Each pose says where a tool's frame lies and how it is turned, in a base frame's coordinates. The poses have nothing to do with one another.
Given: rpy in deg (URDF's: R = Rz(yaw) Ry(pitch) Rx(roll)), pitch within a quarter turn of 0, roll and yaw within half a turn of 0; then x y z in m.
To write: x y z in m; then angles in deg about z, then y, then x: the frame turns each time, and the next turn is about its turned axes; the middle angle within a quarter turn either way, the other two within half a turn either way. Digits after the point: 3 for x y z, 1 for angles.
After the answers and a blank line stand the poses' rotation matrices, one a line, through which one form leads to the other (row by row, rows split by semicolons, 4 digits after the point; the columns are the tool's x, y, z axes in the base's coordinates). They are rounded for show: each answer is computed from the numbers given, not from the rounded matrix.
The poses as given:
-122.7 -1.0 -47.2 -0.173 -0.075 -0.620
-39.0 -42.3 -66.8 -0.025 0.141 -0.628
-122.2 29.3 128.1 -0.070 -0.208 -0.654
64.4 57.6 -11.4 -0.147 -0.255 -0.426
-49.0 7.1 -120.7 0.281 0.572 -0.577
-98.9 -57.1 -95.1 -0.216 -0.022 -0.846
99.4 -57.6 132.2 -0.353 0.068 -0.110
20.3 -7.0 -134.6 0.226 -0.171 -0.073
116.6 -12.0 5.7 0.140 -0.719 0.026
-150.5 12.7 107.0 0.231 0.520 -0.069
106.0 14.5 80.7 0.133 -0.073 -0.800
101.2 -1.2 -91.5 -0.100 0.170 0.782
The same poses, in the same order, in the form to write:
-0.173 -0.075 -0.620 -47.2 -1.0 -122.7
-0.025 0.141 -0.628 -66.8 -42.3 -39.0
-0.070 -0.208 -0.654 128.1 29.3 -122.2
-0.147 -0.255 -0.426 -11.4 57.6 64.4
0.281 0.572 -0.577 -120.7 7.1 -49.0
-0.216 -0.022 -0.846 -95.1 -57.1 -98.9
-0.353 0.068 -0.110 132.2 -57.6 99.4
0.226 -0.171 -0.073 -134.6 -7.0 20.3
0.140 -0.719 0.026 5.7 -12.0 116.6
0.231 0.520 -0.069 107.0 12.7 -150.5
0.133 -0.073 -0.800 80.7 14.5 106.0
-0.100 0.170 0.782 -91.5 -1.2 101.2

0.6793 -0.3864 0.6238; -0.7336 -0.3778 0.5648; 0.0175 -0.8414 -0.5402
0.2914 0.8812 0.3724; -0.6798 -0.0831 0.7287; 0.6730 -0.4655 0.5748
-0.5381 0.6749 -0.5050; 0.6863 0.0029 -0.7273; -0.4894 -0.7379 -0.4647
0.5253 0.8318 0.1794; -0.1059 0.2731 -0.9562; -0.8443 0.4832 0.2315
-0.5066 0.6117 0.6075; -0.8533 -0.2547 -0.4550; -0.1236 -0.7489 0.6510
-0.0483 -0.2278 0.9725; -0.5410 -0.8125 -0.2172; 0.8396 -0.5366 -0.0840
-0.3599 0.6805 0.6382; 0.3969 -0.5074 0.7649; 0.8443 0.5286 -0.0875
-0.6969 0.6975 -0.1668; -0.7067 -0.6284 0.3250; 0.1219 0.3443 0.9309
0.9733 -0.1405 0.1814; 0.0971 -0.4640 -0.8805; 0.2079 0.8746 -0.4380
-0.2852 0.8640 -0.4150; 0.9329 0.1509 -0.3270; -0.2198 -0.4804 -0.8491
0.1565 0.3109 0.9375; 0.9554 0.1930 -0.2235; -0.2504 0.9306 -0.2669
-0.0262 -0.1936 -0.9807; -0.9994 0.0256 0.0216; 0.0209 0.9807 -0.1942

